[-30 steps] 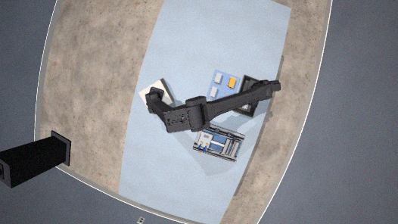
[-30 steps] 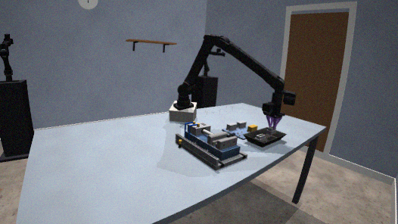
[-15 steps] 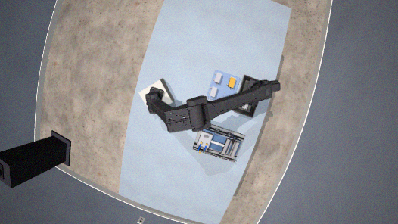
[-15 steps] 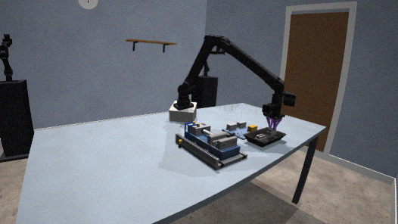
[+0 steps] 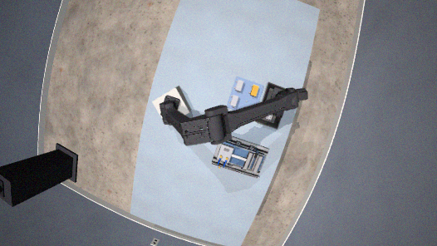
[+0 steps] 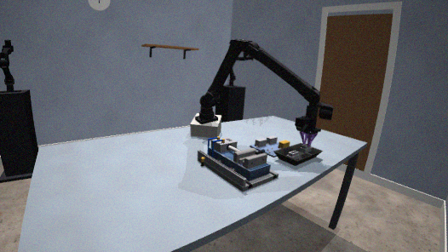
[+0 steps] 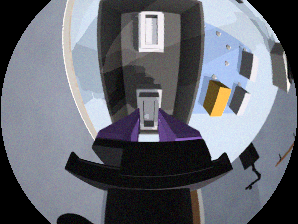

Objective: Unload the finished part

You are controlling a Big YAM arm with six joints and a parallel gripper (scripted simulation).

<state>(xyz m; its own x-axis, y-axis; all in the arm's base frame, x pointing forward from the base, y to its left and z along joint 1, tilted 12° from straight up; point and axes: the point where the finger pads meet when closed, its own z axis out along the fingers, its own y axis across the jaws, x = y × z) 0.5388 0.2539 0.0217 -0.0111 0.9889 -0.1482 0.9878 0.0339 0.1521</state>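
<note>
Right now my hand is 130 mm past the orange block, 40 mm above it and 10 mm to the left of it. From my hand the other things lie so: blue plate (170 mm behind, 60 mm to the right, 60 mm below).
</note>
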